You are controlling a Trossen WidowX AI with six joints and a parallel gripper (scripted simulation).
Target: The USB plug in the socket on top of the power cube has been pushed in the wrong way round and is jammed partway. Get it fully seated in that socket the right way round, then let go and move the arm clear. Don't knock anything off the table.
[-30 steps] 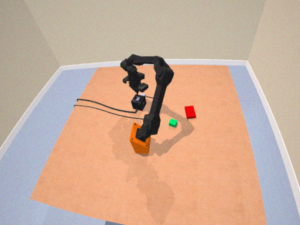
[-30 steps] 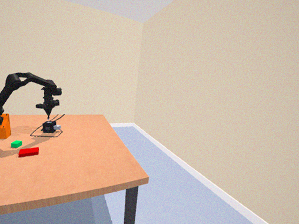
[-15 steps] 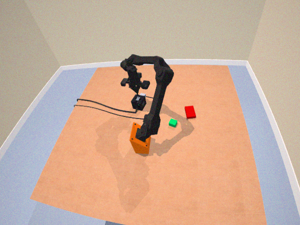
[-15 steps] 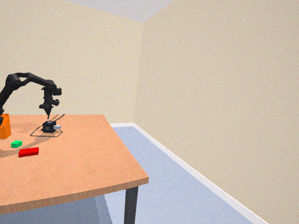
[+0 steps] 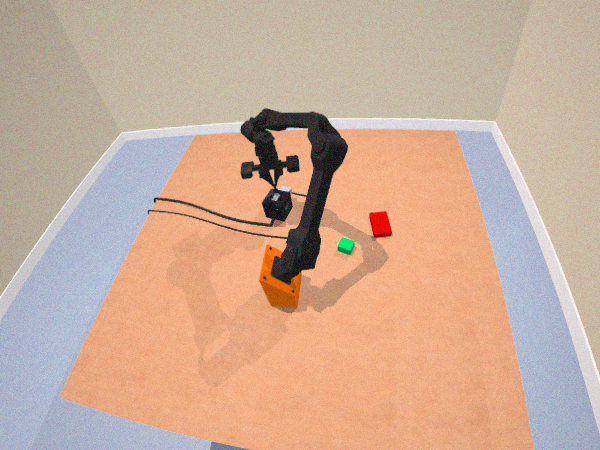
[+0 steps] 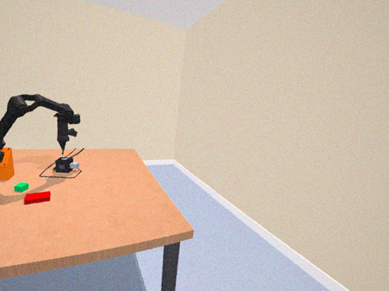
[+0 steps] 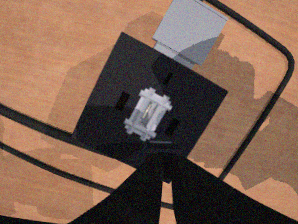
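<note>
The USB plug is 10 mm below my gripper tip. The rest, counted from my gripper tip: green block (240 mm to the right, 150 mm behind, 120 mm below); then flat red block (360 mm to the right, 120 mm below, 50 mm behind).
</note>
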